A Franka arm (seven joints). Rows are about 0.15 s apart.
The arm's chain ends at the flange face. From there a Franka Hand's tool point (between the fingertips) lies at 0.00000 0.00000 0.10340 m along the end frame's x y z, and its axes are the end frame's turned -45 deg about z.
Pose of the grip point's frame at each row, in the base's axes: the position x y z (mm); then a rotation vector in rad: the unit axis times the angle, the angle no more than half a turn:
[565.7, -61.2, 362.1, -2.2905, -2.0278, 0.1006]
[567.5, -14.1, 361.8, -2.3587, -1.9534, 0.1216]
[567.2, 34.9, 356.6, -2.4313, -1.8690, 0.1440]
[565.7, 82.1, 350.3, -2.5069, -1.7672, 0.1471]
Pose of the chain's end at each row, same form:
[576.3, -62.9, 464.9, -2.9202, -1.0066, 0.1416]
[578.8, -15.0, 464.6, -2.9597, -0.9122, 0.1591]
[579.4, 34.9, 459.3, -2.9998, -0.8066, 0.1774]
[578.0, 81.8, 453.0, -3.0317, -0.6822, 0.1799]

